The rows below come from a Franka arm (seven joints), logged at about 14 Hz.
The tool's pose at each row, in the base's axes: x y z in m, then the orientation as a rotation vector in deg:
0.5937, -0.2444, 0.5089, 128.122, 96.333, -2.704
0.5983, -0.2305, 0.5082, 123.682, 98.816, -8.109
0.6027, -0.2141, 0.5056, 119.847, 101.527, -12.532
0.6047, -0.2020, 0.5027, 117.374, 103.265, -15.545
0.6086, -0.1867, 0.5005, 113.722, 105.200, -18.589
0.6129, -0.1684, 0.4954, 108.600, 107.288, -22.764
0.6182, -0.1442, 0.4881, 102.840, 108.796, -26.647
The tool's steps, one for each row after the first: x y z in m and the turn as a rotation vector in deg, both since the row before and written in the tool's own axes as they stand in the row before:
0.0144, 0.0008, -0.0025, 0.438, -3.727, -3.886
0.0170, 0.0007, -0.0026, 0.684, -2.709, -3.705
0.0125, -0.0001, -0.0018, 0.617, -1.761, -2.432
0.0153, 0.0021, -0.0039, 0.065, -2.186, -3.051
0.0190, 0.0027, -0.0032, 0.005, -3.238, -3.982
0.0248, 0.0049, -0.0053, -0.516, -3.641, -3.961

